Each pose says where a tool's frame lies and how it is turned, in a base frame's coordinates. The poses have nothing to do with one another.
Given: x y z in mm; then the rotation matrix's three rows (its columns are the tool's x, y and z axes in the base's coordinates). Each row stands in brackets.
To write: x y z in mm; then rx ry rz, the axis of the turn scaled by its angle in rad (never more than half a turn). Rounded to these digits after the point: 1 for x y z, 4 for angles.
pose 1, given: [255.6, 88.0, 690.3], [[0.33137, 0.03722, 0.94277], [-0.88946, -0.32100, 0.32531], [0.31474, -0.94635, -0.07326]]
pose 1, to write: 255.6, 88.0, 690.3, -1.5996, 0.7900, -1.1657
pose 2, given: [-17.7, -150.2, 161.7], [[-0.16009, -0.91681, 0.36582], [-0.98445, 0.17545, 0.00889], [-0.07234, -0.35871, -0.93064]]
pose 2, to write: -17.7, -150.2, 161.7, -1.8188, 2.1679, -0.3346
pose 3, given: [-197.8, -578.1, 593.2], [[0.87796, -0.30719, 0.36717], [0.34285, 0.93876, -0.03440], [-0.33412, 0.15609, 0.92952]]
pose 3, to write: -197.8, -578.1, 593.2, 0.0995, 0.3663, 0.3395
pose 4, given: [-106.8, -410.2, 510.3], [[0.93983, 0.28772, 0.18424], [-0.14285, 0.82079, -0.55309], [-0.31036, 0.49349, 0.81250]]
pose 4, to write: -106.8, -410.2, 510.3, 0.5640, 0.2665, -0.2320
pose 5, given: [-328.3, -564.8, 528.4], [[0.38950, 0.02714, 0.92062], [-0.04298, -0.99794, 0.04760], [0.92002, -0.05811, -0.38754]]
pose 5, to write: -328.3, -564.8, 528.4, -2.5651, 0.0146, -1.7014
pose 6, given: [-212.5, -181.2, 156.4], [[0.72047, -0.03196, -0.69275], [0.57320, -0.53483, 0.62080], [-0.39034, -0.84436, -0.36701]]
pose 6, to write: -212.5, -181.2, 156.4, -1.9998, -0.4128, 0.8260
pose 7, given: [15.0, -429.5, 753.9], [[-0.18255, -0.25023, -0.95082], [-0.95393, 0.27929, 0.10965], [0.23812, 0.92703, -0.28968]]
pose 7, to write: 15.0, -429.5, 753.9, 1.1253, -1.6368, -0.9687
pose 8, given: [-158.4, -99.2, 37.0], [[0.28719, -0.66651, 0.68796], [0.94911, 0.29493, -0.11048], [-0.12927, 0.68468, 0.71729]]
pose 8, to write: -158.4, -99.2, 37.0, 0.5712, 0.5871, 1.1606
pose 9, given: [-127.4, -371.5, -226.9], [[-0.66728, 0.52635, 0.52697], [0.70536, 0.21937, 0.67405], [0.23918, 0.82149, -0.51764]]
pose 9, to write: -127.4, -371.5, -226.9, 1.1790, 2.3015, 1.4316
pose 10, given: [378.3, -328.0, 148.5], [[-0.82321, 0.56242, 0.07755], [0.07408, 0.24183, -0.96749], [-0.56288, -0.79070, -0.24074]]
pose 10, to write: 378.3, -328.0, 148.5, 0.5825, 2.1100, -1.6089
